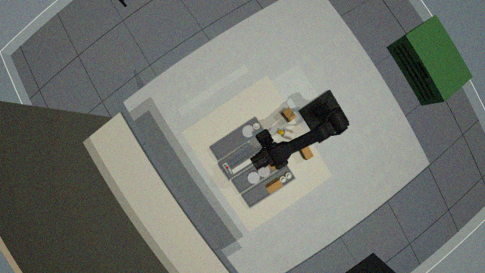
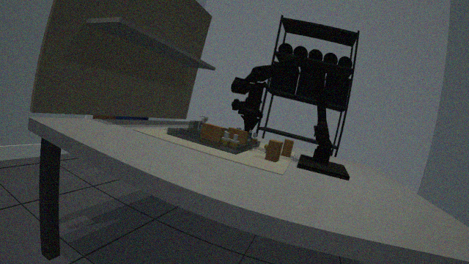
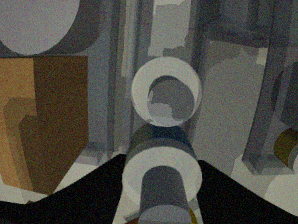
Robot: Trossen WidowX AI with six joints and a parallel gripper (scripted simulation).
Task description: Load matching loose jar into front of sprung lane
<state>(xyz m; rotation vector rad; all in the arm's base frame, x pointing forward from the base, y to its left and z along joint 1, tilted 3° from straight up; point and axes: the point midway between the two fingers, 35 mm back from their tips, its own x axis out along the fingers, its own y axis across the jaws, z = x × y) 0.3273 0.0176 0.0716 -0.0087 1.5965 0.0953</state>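
The grey lane rack is 14 cm ahead of my gripper tip, 4 cm below it and 2 cm to the right of it. The rest, counted from my gripper tip: red mark: 22 cm ahead, 2 cm to the right, 1 cm above.
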